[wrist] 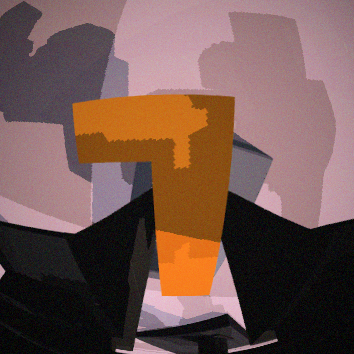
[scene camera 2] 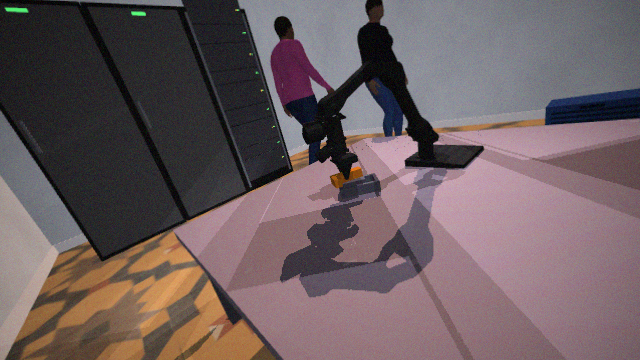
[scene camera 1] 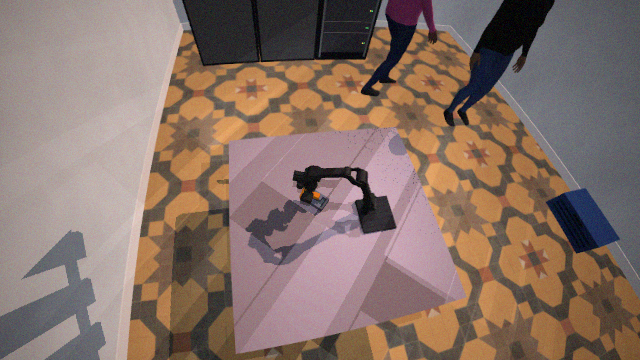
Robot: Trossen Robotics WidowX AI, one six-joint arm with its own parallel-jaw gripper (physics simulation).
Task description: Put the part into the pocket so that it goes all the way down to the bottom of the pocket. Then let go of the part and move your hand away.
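Places are measured from the arm's base along level axes (x ahead, y down, z left), in metres.
Where they show: gripper, fingertip midpoint: [wrist: 186, 195] [scene camera 2: 345, 178] [scene camera 1: 309, 194]; arm's base at its link origin: [wrist: 212, 338] [scene camera 2: 425, 155] [scene camera 1: 368, 206].
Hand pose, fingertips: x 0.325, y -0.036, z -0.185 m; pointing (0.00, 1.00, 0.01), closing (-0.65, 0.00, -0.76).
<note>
Each offset is from my fingertips to the top centre of the thing. Level surfaces: height alone.
The orange L-shaped part {dx +0.006, dy -0.024, dz +0.015 m} [scene camera 1: 316, 195] [scene camera 2: 356, 173] [wrist: 195, 190] is between the fingers of my gripper [scene camera 1: 308, 197] [scene camera 2: 347, 175] [wrist: 186, 195], which is shut on its long leg. The grey block with the pocket {dx -0.033, dy +0.024, dz +0.026 m} [scene camera 1: 320, 204] [scene camera 2: 361, 188] [wrist: 251, 169] sits on the table. The part is at the block's side away from the arm's base, and its visible body stands higher than the block's top. In the wrist view the block is turned relative to the part and mostly hidden behind it. Whether part and block touch, and where the pocket opening lies under the part, I cannot tell.
The arm's black base plate [scene camera 1: 376, 215] [scene camera 2: 445, 156] stands on the pink table {dy +0.060 m} [scene camera 1: 320, 300] [scene camera 2: 500, 225]. The arm's shadows fall across the table. Black cabinets [scene camera 1: 287, 30] [scene camera 2: 145, 110], two people and a blue box [scene camera 1: 585, 220] [scene camera 2: 592, 107] are beyond the table.
</note>
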